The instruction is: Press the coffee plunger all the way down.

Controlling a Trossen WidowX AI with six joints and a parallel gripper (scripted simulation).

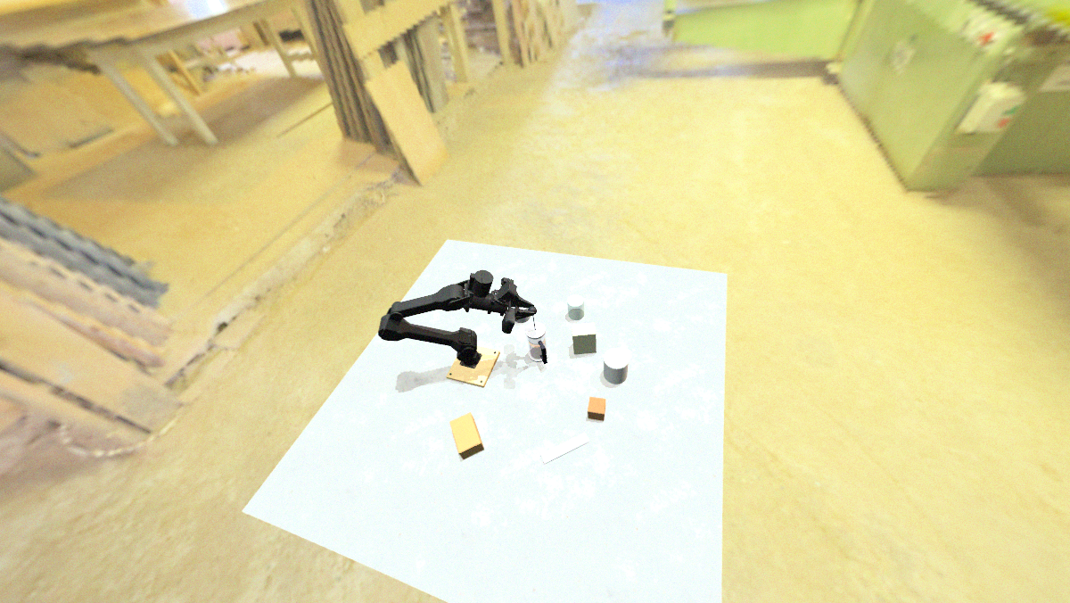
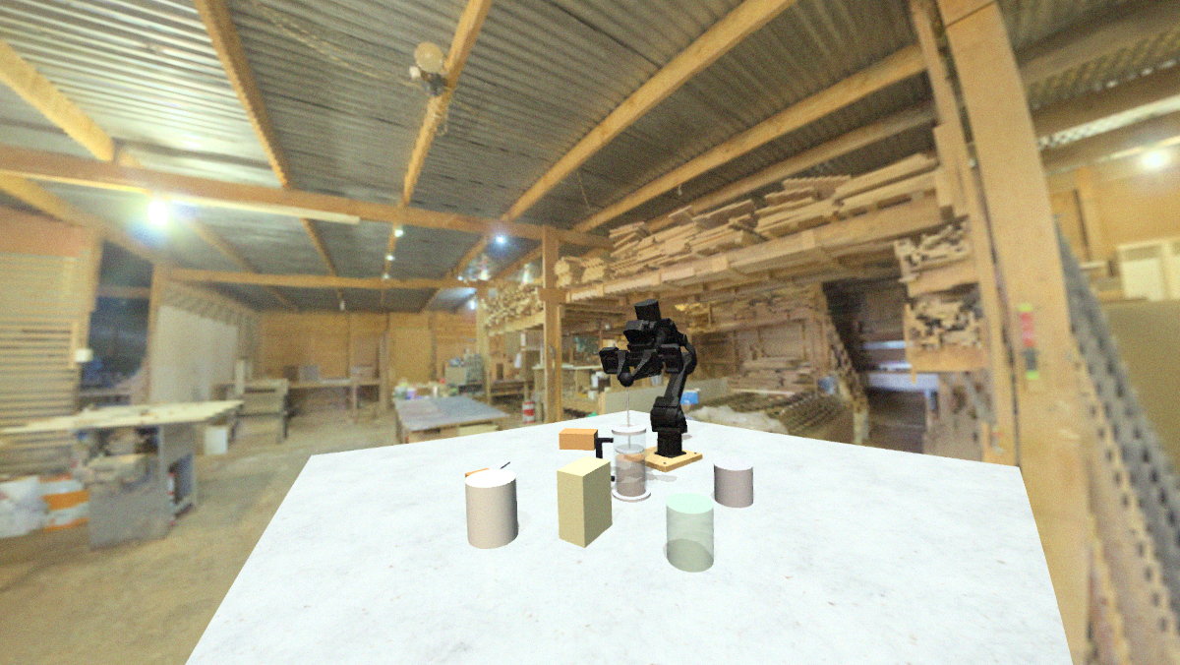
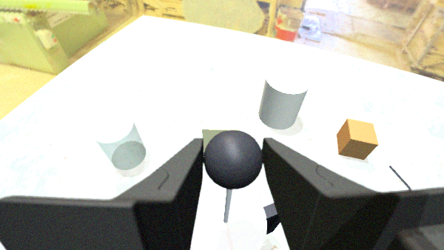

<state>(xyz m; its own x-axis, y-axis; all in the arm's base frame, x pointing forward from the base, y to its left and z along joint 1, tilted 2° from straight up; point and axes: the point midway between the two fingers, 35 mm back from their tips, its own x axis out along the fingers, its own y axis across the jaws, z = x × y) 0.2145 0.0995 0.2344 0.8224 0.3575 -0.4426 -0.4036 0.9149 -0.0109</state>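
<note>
Now: gripper tip 20 mm to the left of the coffee press and 120 mm above it. From my gripper tip the other things lie so: olive block (140 mm ahead, 60 mm to the left, 180 mm below); orange cube (250 mm ahead, 170 mm to the right, 210 mm below); tan block (110 mm behind, 370 mm to the right, 210 mm below).
</note>
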